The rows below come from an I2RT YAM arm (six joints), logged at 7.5 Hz.
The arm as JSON. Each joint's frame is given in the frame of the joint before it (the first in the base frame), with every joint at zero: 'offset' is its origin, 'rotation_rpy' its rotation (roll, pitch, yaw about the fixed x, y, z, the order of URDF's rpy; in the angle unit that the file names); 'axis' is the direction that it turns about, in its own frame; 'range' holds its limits. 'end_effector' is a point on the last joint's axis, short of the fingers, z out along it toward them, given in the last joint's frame.
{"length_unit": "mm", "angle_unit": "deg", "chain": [
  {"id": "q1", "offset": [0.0, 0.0, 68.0], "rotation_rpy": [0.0, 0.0, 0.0], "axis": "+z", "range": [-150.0, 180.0]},
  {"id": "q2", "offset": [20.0, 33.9, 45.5], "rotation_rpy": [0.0, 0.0, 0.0], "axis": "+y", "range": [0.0, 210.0]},
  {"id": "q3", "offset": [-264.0, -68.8, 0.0], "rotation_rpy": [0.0, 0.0, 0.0], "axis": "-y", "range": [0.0, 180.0]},
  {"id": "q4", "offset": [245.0, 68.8, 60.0], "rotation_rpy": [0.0, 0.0, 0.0], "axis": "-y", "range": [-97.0, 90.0]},
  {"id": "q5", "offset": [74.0, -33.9, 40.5], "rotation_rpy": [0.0, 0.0, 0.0], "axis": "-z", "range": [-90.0, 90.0]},
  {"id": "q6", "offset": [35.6, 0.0, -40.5], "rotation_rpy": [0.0, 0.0, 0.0], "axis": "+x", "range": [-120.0, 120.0]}
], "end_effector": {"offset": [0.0, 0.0, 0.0], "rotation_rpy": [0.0, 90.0, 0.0]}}
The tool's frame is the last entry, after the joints.
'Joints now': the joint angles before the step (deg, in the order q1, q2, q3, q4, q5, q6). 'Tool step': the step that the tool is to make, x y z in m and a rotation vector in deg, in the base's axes. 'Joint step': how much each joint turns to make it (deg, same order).
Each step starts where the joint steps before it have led.
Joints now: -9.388, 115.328, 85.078, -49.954, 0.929, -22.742
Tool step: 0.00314, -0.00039, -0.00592, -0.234, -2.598, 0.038
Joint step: 0.001, 0.088, -1.507, 4.196, -0.196, 0.001
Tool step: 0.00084, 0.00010, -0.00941, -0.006, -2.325, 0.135
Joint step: -0.001, 0.042, -2.450, 4.788, -0.395, -0.045
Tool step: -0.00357, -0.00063, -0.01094, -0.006, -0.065, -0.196
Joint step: -0.175, 0.175, -2.425, 2.666, 0.001, 0.022
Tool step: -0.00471, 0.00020, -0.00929, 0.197, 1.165, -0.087
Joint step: -0.086, 0.285, -1.748, 0.852, 0.000, 0.001
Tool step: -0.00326, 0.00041, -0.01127, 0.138, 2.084, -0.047
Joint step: -0.001, 1.115, -0.941, -0.022, 0.218, -0.001
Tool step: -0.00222, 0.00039, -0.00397, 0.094, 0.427, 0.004
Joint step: 0.000, 0.109, -0.810, 0.482, -0.021, 0.000
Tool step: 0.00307, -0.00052, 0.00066, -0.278, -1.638, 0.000
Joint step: 0.000, 0.000, 0.002, 1.660, 0.000, 0.000
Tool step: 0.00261, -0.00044, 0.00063, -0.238, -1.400, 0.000
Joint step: 0.001, 0.001, 0.001, 1.420, 0.000, 0.001
